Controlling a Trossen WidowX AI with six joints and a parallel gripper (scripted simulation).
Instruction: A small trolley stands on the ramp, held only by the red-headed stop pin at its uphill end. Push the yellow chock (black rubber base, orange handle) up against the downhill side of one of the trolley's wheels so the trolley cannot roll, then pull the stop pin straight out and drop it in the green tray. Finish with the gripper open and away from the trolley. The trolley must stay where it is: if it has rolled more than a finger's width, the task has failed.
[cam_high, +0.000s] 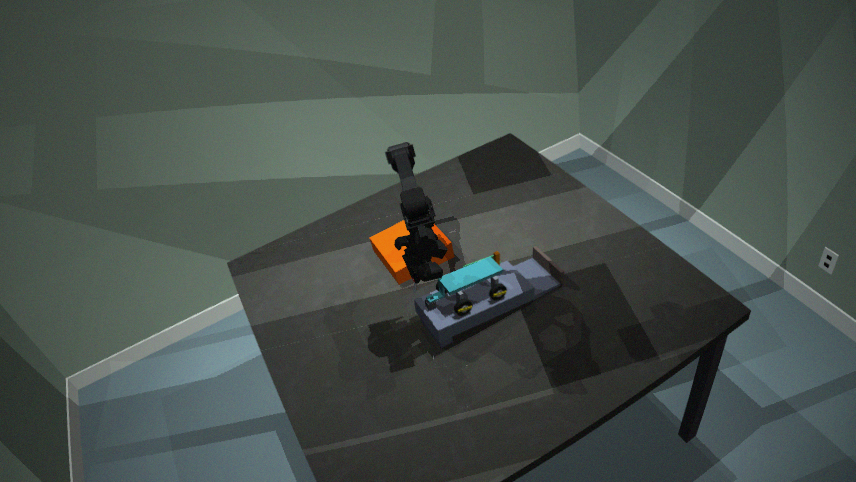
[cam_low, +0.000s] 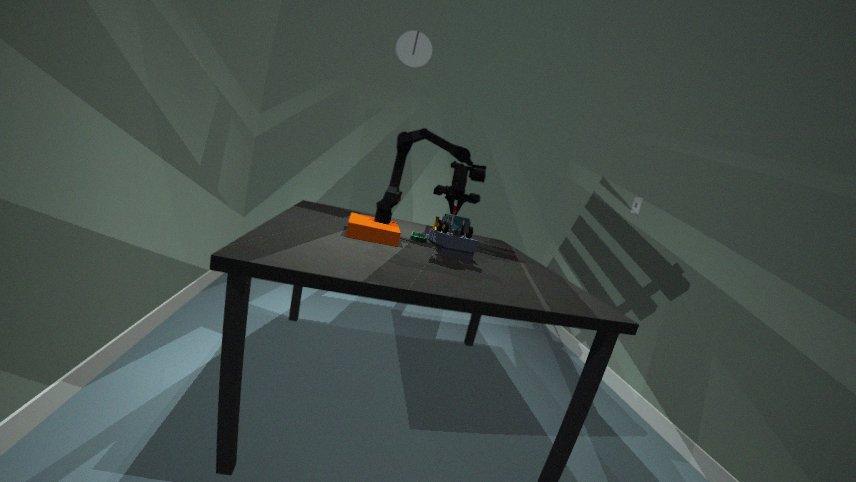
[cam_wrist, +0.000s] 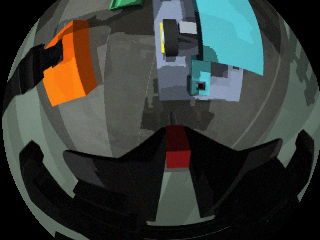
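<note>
Right now the green tray is 8 cm behind my gripper tip, 25 cm to the left of it and 18 cm below it. From my gripper tip the other things lie so: teal-topped trolley: 5 cm ahead, 14 cm to the left, 6 cm below; then grey ramp: 5 cm ahead, 15 cm to the left, 13 cm below; then red-headed stop pin: right at my gripper tip.
</note>
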